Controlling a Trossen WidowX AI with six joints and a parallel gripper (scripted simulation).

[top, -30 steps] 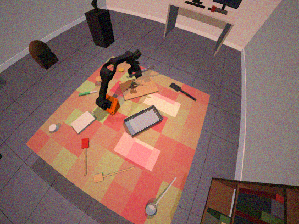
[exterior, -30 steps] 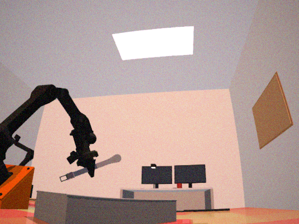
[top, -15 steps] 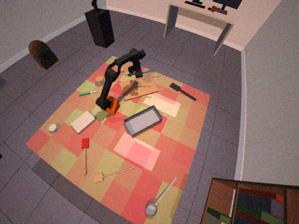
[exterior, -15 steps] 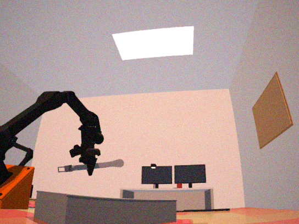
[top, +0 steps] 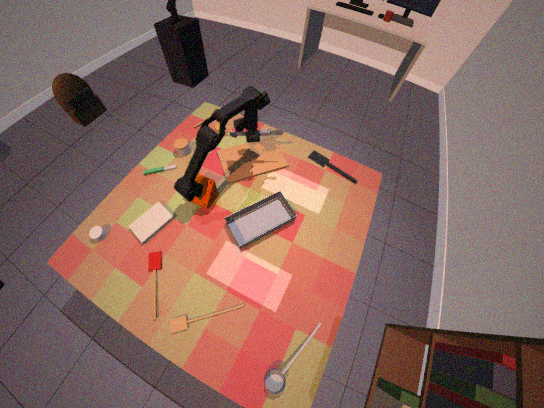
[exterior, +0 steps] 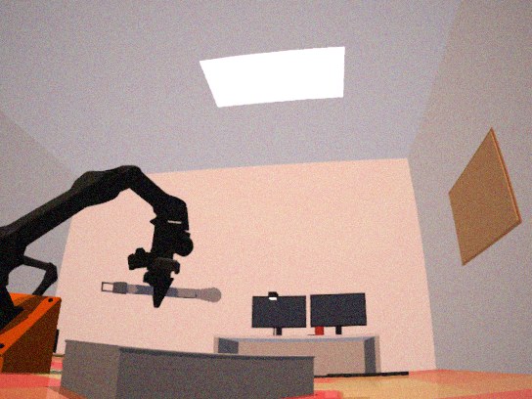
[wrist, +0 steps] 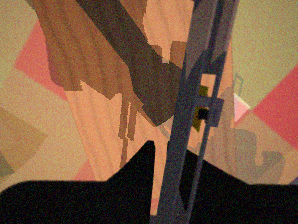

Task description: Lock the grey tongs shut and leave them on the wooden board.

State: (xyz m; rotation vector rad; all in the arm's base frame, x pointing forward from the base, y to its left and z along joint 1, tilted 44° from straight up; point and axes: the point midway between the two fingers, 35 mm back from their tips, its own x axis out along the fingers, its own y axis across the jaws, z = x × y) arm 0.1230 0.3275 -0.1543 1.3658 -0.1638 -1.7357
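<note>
Right now the wooden board is 15 cm below my gripper tip. From my gripper tip the other things lie so: white slab 24 cm behind, 58 cm to the right, 14 cm below; black spatula 42 cm ahead, 18 cm to the left, 15 cm below; grey roasting tin 22 cm ahead, 32 cm to the right, 13 cm below.
</note>
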